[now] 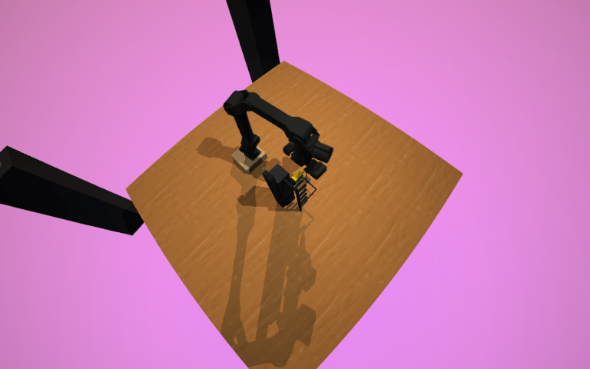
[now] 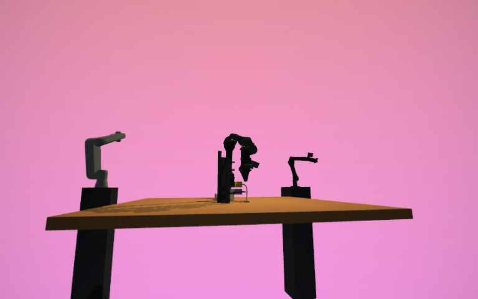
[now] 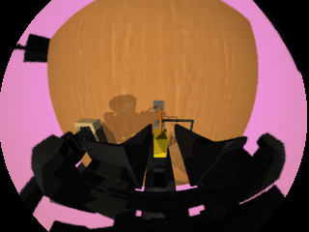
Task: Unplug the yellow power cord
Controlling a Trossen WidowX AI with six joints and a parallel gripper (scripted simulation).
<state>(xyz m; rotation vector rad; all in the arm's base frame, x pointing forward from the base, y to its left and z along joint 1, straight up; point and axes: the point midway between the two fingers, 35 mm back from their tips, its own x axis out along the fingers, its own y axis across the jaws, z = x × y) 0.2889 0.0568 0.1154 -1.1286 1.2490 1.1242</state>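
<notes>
My gripper tip is 60 mm to the left of the yellow plug, 10 mm past it and 10 mm above it.
</notes>
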